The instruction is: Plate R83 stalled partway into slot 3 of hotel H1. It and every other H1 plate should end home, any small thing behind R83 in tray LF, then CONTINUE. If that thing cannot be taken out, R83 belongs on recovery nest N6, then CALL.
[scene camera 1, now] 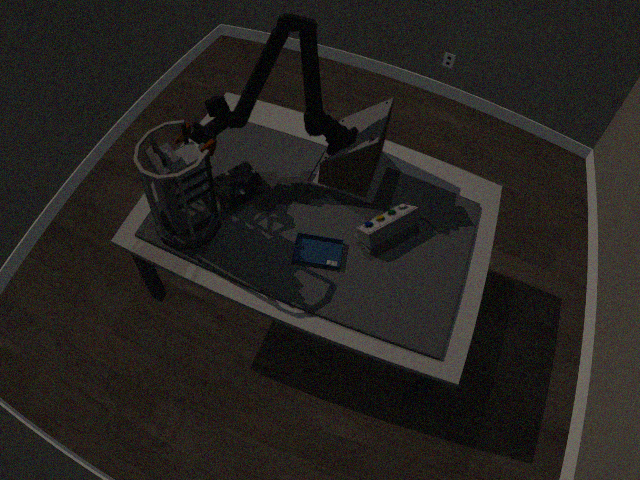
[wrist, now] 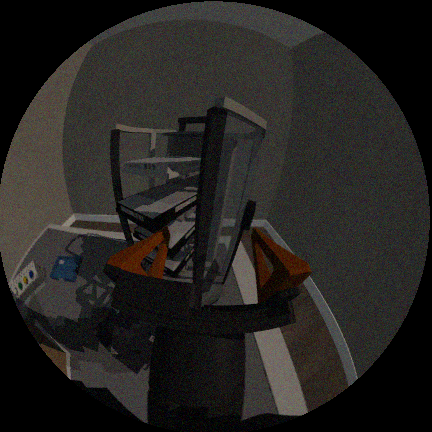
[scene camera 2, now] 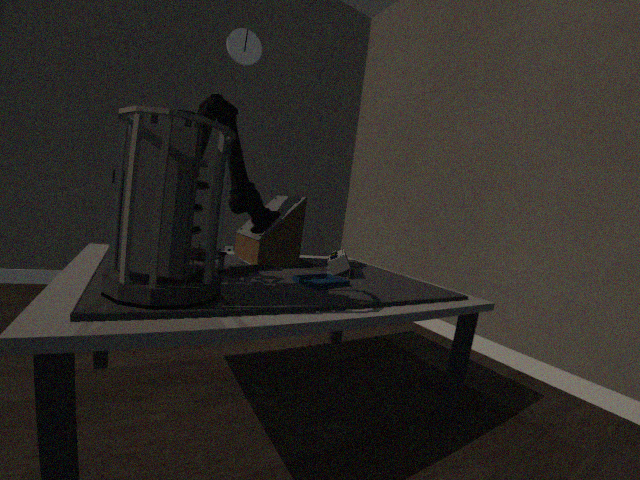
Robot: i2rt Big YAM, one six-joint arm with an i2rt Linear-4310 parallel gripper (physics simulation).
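Pixels of known places: gripper, between the fingertips: (wrist: 209,231); arm's base, origin of its link: (scene camera 1: 343,142) (scene camera 2: 266,223).
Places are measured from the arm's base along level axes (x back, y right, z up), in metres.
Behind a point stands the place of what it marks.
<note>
Hotel H1, taken to be the tall clear-walled enclosure (scene camera 1: 164,175) {x -0.475, y 0.436, z 0.219 m} (scene camera 2: 129,206) {x -0.442, y 0.558, z 0.035 m} (wrist: 116,165) {x -0.350, y 0.360, z 0.151 m}, stands at the table's left end. In the wrist view, several dark-edged plates lie stacked inside; one upper plate (wrist: 157,205) {x -0.293, y 0.432, z 0.107 m} juts toward the open side. Labels are unreadable, so I cannot tell which is R83, and no small thing can be made out behind it. My gripper (scene camera 1: 193,140) {x -0.258, y 0.488, z 0.091 m} (wrist: 209,231) {x -0.258, y 0.488, z 0.091 m} is open and empty, at the enclosure's upper side. A clear panel's dark upright edge (wrist: 207,200) {x -0.250, y 0.479, z 0.131 m} shows between the orange fingers; contact cannot be judged. A blue tray (scene camera 1: 317,251) {x -0.372, y -0.003, z -0.149 m} (scene camera 2: 323,280) {x -0.349, y -0.034, z -0.149 m} (wrist: 66,268) {x -0.374, y 0.002, z -0.149 m} lies mid-table.
A sloped box (scene camera 1: 387,222) {x -0.247, y -0.206, z -0.075 m} (scene camera 2: 338,263) {x -0.304, y -0.138, z -0.102 m} (wrist: 24,280) with coloured buttons stands right of the blue tray. The arm's base sits on a tall wedge-shaped stand (scene camera 1: 346,173) {x -0.085, y -0.034, z -0.066 m} (scene camera 2: 281,248) {x -0.085, y -0.031, z -0.088 m} at the back. A black handle (wrist: 250,215) {x -0.273, y 0.550, z 0.099 m} projects from the clear panel's outer side. Dark shadows cross the mat.
</note>
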